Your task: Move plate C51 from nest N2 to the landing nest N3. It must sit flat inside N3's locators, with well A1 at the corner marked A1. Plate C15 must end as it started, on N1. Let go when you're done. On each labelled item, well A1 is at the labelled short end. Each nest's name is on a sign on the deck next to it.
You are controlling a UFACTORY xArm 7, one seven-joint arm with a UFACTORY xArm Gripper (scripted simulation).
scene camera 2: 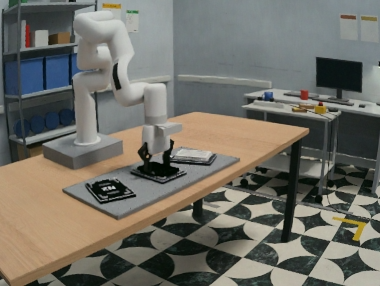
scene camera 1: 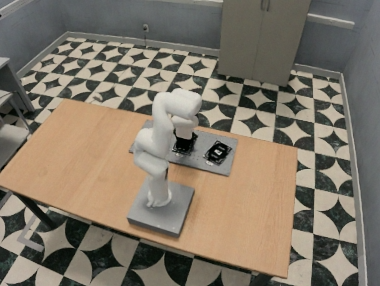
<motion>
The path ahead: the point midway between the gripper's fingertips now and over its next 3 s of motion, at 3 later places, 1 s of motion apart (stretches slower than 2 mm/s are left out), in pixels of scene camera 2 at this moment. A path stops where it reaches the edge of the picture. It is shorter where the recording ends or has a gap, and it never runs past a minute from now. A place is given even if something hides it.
My gripper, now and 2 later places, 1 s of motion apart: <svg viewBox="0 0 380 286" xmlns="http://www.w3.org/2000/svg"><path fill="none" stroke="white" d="M157 168L157 157L156 144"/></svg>
</motion>
